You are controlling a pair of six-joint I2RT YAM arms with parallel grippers.
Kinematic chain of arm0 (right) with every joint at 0, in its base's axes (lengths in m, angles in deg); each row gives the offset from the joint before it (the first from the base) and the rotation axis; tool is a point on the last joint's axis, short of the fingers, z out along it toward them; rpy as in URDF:
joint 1: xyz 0 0 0.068 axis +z
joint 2: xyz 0.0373 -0.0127 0.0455 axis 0.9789 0.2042 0
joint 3: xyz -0.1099 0.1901 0.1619 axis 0.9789 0.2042 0
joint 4: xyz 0.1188 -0.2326 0.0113 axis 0.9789 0.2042 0
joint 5: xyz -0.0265 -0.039 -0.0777 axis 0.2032 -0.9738 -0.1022
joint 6: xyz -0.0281 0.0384 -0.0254 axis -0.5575 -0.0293 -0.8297
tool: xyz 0 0 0 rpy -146.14 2.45 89.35
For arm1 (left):
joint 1: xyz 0 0 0.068 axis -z
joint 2: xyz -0.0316 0.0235 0.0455 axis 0.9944 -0.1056 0
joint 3: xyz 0.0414 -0.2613 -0.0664 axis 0.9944 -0.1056 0
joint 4: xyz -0.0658 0.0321 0.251 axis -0.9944 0.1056 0
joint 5: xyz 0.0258 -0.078 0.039 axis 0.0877 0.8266 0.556
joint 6: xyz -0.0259 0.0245 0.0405 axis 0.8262 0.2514 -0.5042
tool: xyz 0 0 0 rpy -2.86 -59.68 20.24
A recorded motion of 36 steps. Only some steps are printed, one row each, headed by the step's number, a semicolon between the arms.
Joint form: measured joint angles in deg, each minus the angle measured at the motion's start. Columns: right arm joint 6, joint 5, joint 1, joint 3, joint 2, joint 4; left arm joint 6, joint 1, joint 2, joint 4, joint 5, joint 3.
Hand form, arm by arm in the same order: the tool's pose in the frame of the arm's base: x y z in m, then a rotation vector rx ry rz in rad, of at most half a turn. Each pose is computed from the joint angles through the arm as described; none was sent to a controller.
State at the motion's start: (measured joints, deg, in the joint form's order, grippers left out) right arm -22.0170 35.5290 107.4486 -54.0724 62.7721 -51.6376; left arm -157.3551 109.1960 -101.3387 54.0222 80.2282 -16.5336
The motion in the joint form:
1: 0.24 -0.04 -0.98 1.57 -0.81 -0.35; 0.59 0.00 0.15 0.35 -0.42 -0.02
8: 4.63 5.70 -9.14 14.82 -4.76 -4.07; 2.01 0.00 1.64 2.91 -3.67 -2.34
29: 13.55 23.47 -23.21 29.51 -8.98 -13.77; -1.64 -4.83 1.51 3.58 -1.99 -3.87
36: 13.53 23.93 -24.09 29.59 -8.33 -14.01; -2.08 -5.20 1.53 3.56 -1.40 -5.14
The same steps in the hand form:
1: 0.3348 0.1813 0.2555 -0.7710 2.3909 0.1977; 0.2511 -0.1364 0.1591 2.1927 0.7067 0.1657
8: 0.3228 0.1232 0.2123 -0.5585 2.5517 0.2860; 0.2400 -0.1291 0.1508 2.2393 0.7984 0.1596
29: 0.3032 0.0474 0.1727 -0.1485 2.5903 0.6591; 0.2428 -0.1068 0.1426 2.2488 0.8275 0.1670
36: 0.3045 0.0431 0.1693 -0.1295 2.5957 0.6649; 0.2384 -0.1037 0.1370 2.2574 0.8316 0.1449

